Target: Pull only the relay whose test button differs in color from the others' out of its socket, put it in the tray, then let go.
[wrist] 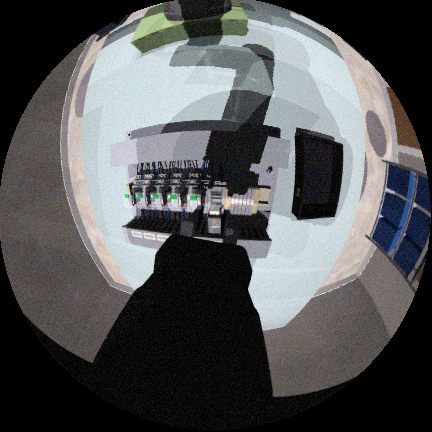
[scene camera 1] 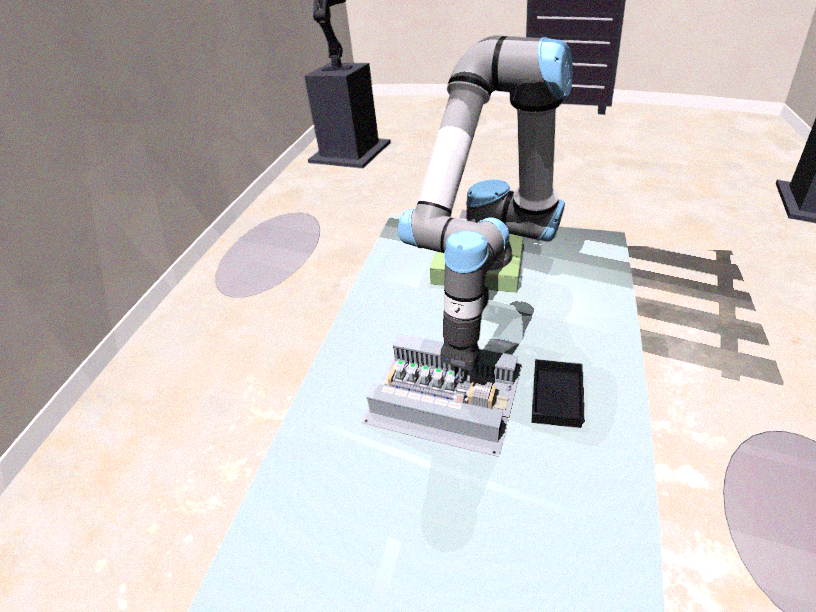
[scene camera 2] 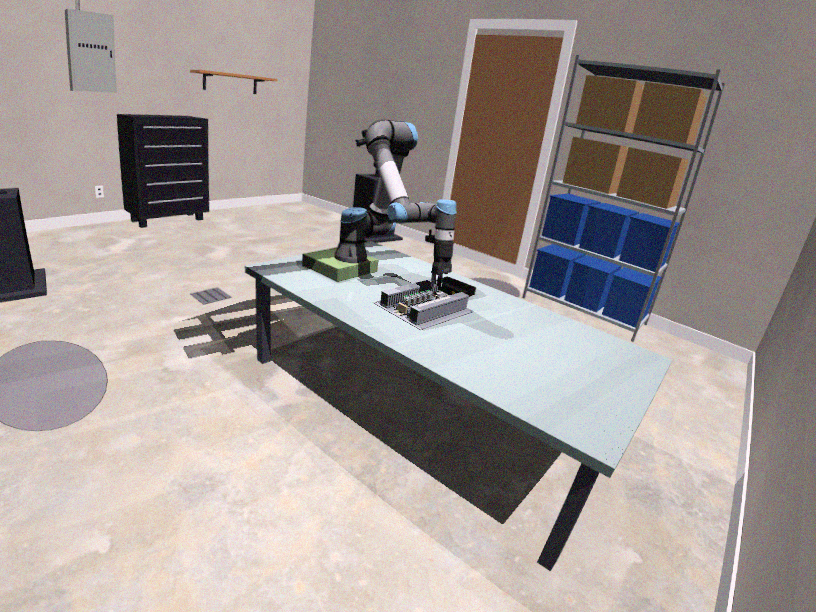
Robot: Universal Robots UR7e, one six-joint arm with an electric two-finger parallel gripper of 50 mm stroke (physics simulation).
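Observation:
There's a grey panel that I can see, and I can see my gripper too. The wrist view shows the gripper as well.

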